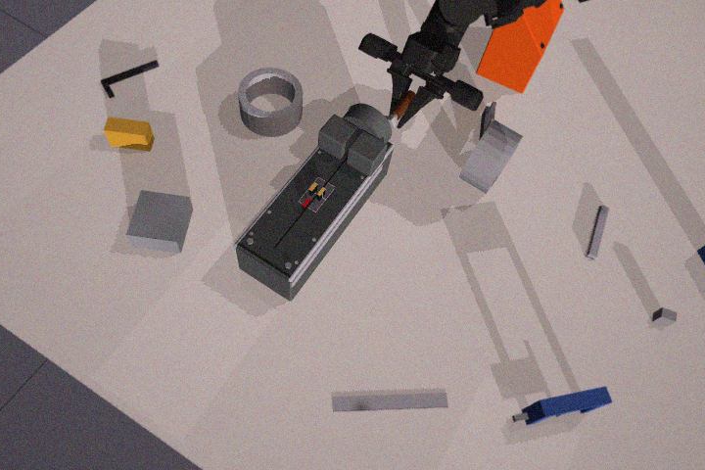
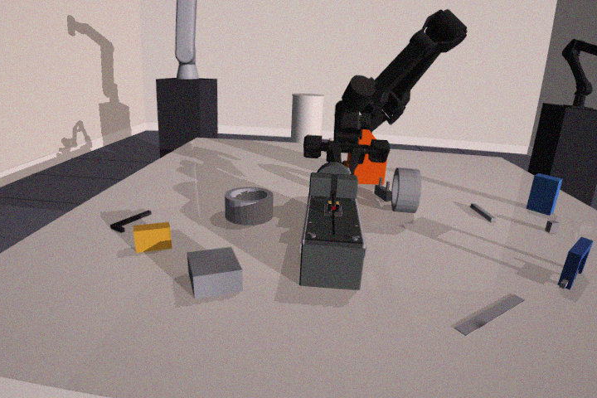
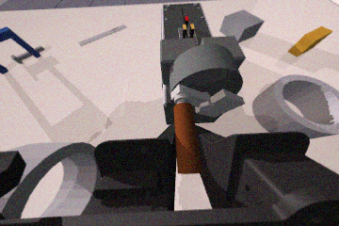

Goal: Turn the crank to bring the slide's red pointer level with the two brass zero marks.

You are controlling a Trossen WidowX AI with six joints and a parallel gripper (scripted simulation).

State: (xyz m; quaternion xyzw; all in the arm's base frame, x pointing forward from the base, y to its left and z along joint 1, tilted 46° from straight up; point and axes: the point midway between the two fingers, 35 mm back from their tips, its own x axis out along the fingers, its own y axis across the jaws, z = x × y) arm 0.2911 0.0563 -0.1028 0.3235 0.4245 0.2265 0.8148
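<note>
Now: the crank handle 2 cm behind my gripper tip and 3 cm above it. Round my gripper tip: grey strip 31 cm ahead, 23 cm to the left, 7 cm below; red pointer 19 cm ahead, 1 cm to the right, 1 cm above; grey cube 32 cm ahead, 17 cm to the right, 6 cm below.
</note>
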